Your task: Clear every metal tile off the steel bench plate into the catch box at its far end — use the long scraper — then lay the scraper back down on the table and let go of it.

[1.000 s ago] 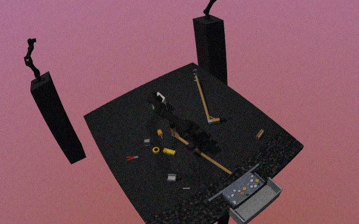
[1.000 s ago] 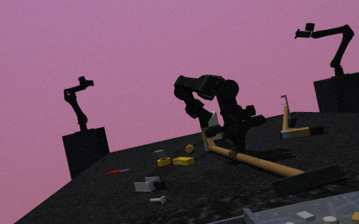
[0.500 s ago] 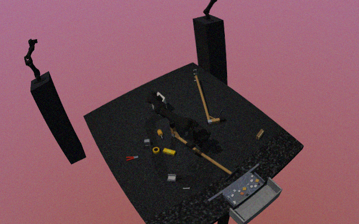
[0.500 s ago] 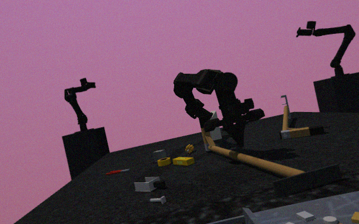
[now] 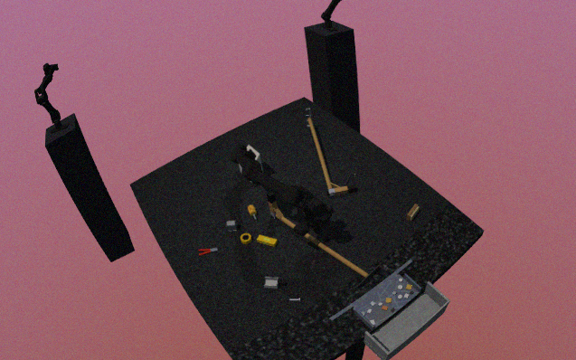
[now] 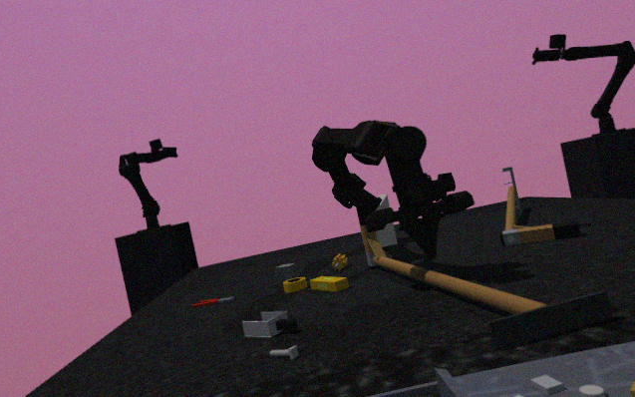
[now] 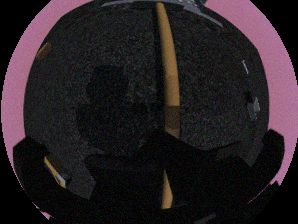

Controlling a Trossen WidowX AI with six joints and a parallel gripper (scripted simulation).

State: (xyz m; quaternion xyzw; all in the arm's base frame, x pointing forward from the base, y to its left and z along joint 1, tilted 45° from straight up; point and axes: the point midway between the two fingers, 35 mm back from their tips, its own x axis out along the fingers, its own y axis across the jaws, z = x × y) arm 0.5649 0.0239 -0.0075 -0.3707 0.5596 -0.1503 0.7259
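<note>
The long scraper is 30 mm ahead of my gripper tip, 20 mm to the right of it and 20 mm above it. The rest, counted from my gripper tip: yellow tape ring (190 mm behind, 260 mm to the right, 30 mm below); then yellow block (120 mm behind, 200 mm to the right, 30 mm below); then yellow-handled screwdriver (320 mm behind, 160 mm to the right, 30 mm below).
</note>
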